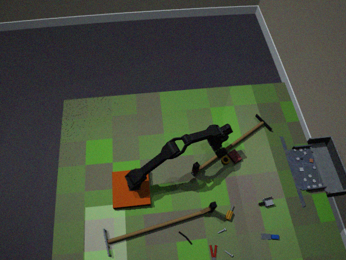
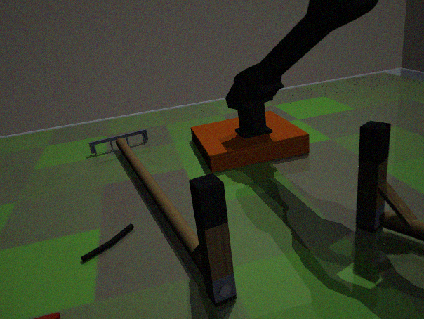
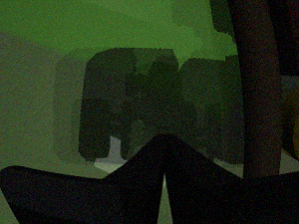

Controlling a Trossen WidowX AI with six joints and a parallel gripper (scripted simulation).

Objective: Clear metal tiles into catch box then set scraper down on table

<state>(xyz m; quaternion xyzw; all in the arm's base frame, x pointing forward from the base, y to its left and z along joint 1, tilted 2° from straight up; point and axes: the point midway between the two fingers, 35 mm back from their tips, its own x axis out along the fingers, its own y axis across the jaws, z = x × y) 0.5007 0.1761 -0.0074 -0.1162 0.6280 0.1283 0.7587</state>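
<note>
Now: gripper tip 90 mm to the left of the yellow ring and 40 mm short of it. From my gripper tip the other things lie so: long scraper (90 mm ahead, 50 mm above, 10 mm to the right); then black strip (490 mm to the right, 260 mm behind, 10 mm below); then red block (100 mm ahead, 80 mm to the right).
</note>
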